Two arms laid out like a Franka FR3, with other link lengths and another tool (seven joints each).
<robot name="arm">
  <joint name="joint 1" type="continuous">
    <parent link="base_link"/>
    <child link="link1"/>
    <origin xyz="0 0 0.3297"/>
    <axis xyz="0 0 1"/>
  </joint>
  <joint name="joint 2" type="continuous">
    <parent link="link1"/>
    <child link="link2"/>
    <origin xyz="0 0 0"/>
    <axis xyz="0 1 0"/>
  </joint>
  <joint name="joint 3" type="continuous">
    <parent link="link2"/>
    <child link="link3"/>
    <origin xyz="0 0 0.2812"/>
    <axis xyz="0 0 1"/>
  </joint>
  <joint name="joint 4" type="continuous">
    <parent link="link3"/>
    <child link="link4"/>
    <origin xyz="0.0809 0 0"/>
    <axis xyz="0 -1 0"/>
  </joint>
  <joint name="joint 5" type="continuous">
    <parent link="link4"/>
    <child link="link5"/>
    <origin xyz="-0.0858 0 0.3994"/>
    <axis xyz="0 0 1"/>
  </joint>
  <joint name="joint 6" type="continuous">
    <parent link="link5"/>
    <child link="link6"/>
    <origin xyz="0 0 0"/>
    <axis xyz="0 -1 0"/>
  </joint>
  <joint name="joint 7" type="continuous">
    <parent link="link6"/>
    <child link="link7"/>
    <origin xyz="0.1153 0 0"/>
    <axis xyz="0 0 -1"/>
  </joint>
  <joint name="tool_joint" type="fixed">
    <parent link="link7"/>
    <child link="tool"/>
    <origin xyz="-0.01 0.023 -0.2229" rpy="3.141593 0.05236 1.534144"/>
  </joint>
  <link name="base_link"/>
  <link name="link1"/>
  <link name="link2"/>
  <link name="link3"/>
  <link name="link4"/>
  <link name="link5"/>
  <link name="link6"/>
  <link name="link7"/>
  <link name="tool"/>
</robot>
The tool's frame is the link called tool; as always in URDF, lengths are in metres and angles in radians. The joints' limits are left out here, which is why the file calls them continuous.
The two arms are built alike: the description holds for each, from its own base.
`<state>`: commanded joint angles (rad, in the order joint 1, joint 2, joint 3, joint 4, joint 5, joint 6, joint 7); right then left.
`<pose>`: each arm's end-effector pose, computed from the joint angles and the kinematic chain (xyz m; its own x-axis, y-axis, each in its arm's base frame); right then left.
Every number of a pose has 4 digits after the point.
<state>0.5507 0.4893 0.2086 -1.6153 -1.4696 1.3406 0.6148 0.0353 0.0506 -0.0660 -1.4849 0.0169 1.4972 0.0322</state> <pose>0.6235 0.2396 0.3166 0.0775 0.0552 -0.9955 0.8833 0.4592 0.0942 0.5891 0.0097 0.4799 0.0965 0.9945 -0.0414 0.9944 -0.0982 -0.0390</pose>
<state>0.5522 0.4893 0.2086 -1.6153 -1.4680 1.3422 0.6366 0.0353 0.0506 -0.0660 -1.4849 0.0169 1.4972 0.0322</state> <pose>0.6236 0.2411 0.3159 0.0953 0.0671 -0.9932 0.8812 0.4584 0.1155 0.5891 0.0097 0.4799 0.0965 0.9945 -0.0414 0.9944 -0.0982 -0.0390</pose>
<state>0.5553 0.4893 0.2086 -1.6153 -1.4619 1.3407 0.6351 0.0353 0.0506 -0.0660 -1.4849 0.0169 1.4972 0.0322</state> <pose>0.6218 0.2425 0.3149 0.0906 0.0692 -0.9935 0.8822 0.4572 0.1123 0.5891 0.0097 0.4799 0.0965 0.9945 -0.0414 0.9944 -0.0982 -0.0390</pose>
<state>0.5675 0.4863 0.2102 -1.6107 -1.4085 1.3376 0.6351 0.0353 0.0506 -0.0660 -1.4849 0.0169 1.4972 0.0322</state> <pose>0.6115 0.2495 0.3083 0.0648 0.1037 -0.9925 0.8923 0.4392 0.1042 0.5891 0.0097 0.4799 0.0965 0.9945 -0.0414 0.9944 -0.0982 -0.0390</pose>
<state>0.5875 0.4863 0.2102 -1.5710 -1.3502 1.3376 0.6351 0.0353 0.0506 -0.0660 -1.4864 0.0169 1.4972 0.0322</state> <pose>0.6051 0.2655 0.3131 0.0576 0.1648 -0.9846 0.8983 0.4218 0.1231 0.5889 0.0097 0.4792 0.0965 0.9945 -0.0415 0.9943 -0.0982 -0.0405</pose>
